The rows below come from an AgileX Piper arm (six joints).
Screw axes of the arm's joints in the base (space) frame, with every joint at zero. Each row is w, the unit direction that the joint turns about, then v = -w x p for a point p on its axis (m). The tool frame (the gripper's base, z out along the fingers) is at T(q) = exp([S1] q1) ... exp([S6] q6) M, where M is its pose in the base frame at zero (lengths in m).
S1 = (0, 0, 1, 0, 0, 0)
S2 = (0, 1, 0, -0.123, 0, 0)
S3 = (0, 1, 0, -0.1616, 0, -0.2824)
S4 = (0.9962, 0, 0.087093, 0, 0.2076, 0)
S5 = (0, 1, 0, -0.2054, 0, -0.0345)
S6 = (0.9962, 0, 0.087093, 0, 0.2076, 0)
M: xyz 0.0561 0 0.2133 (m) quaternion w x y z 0.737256 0 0.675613 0
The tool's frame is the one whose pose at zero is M.
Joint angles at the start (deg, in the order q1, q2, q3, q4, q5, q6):
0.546, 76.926, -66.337, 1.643, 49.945, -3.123
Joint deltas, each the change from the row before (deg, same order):
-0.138, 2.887, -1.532, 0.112, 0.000, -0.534
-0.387, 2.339, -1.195, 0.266, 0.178, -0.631
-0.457, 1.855, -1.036, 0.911, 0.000, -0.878
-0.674, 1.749, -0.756, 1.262, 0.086, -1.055
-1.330, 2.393, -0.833, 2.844, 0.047, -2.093
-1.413, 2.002, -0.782, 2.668, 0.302, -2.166
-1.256, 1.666, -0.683, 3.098, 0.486, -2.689
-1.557, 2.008, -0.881, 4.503, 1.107, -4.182
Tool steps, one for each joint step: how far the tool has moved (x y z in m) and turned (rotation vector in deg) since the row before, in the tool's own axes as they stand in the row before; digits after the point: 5 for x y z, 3 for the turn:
-0.00670, -0.00107, 0.01211, -0.063, 1.349, -0.317
-0.00478, -0.00214, 0.01016, -0.063, 1.308, -0.105
-0.00435, -0.00178, 0.00784, -0.503, 0.760, 0.123
-0.00295, -0.00265, 0.00822, -0.689, 0.972, 0.381
-0.00327, -0.00492, 0.01187, -1.620, 1.277, 1.001
-0.00269, -0.00596, 0.00933, -1.495, 1.078, 0.913
-0.00228, -0.00471, 0.00737, -1.954, 0.828, 0.528
-0.00257, -0.00535, 0.00822, -3.118, 1.017, 0.226

